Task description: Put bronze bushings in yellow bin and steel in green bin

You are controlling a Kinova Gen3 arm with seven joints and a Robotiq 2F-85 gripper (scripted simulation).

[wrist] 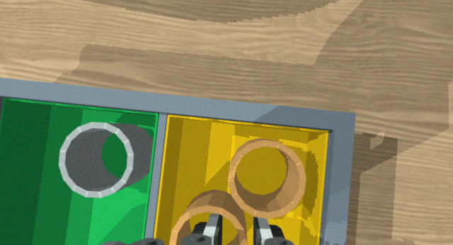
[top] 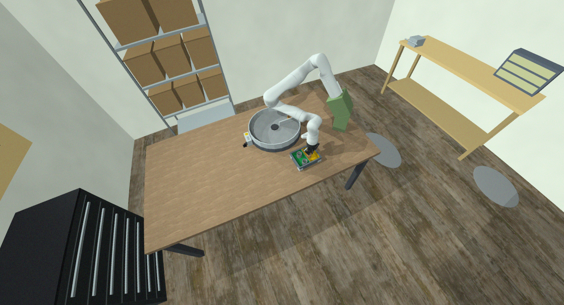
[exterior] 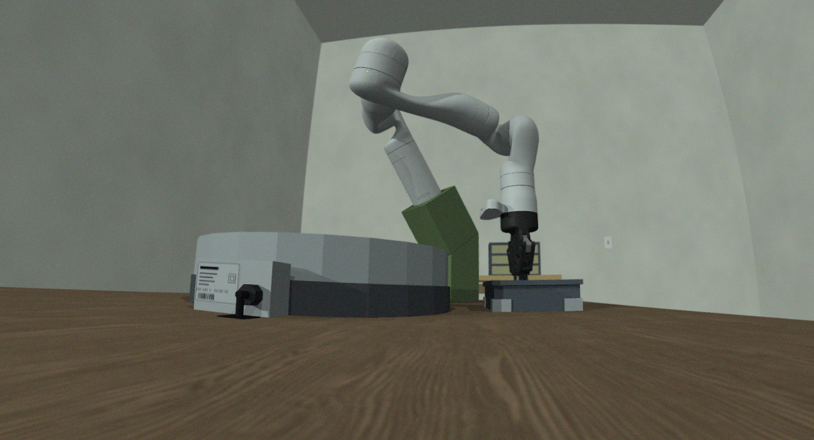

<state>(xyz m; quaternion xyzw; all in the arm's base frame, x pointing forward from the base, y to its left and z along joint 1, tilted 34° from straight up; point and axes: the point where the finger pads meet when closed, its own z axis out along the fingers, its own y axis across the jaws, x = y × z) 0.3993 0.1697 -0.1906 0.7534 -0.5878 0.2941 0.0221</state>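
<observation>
My hand is 4 cm short of the bin tray, 2 cm above it and 1 cm to the right of it. From my hand the other things lie so: grey turntable: 34 cm to the right, 15 cm ahead, 1 cm above.
</observation>
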